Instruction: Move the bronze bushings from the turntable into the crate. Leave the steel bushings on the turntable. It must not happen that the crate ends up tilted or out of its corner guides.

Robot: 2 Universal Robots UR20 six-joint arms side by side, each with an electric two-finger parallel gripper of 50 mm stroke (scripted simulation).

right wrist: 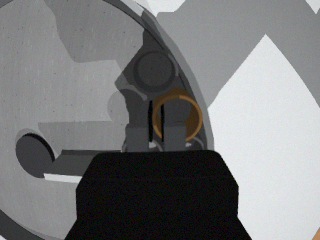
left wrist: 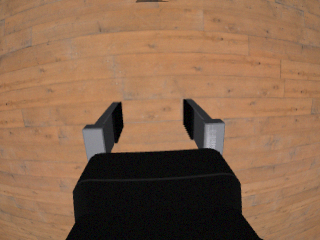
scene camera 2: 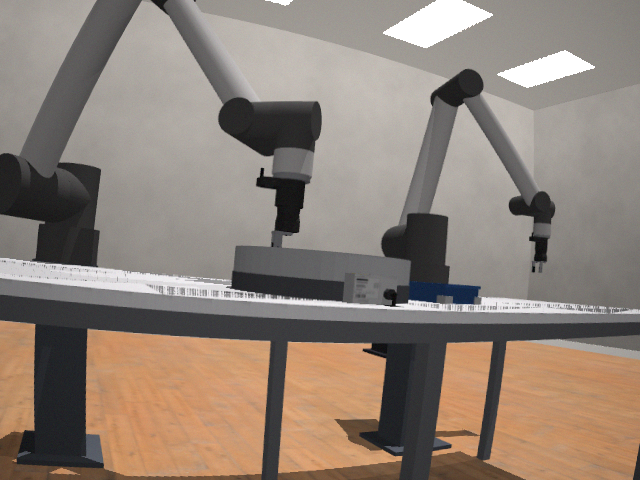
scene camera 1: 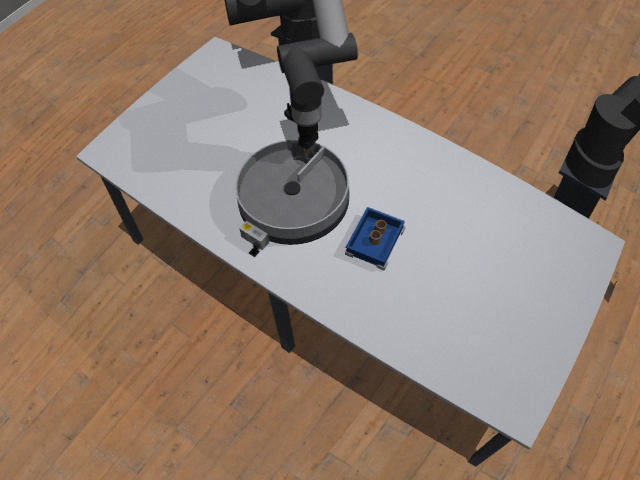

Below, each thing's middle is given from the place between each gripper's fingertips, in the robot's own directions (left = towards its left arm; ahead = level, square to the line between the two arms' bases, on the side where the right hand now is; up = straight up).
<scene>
The blue crate [scene camera 1: 359, 245] is 42 cm to the left of my right hand, 15 cm ahead of it and 8 cm below it.
</scene>
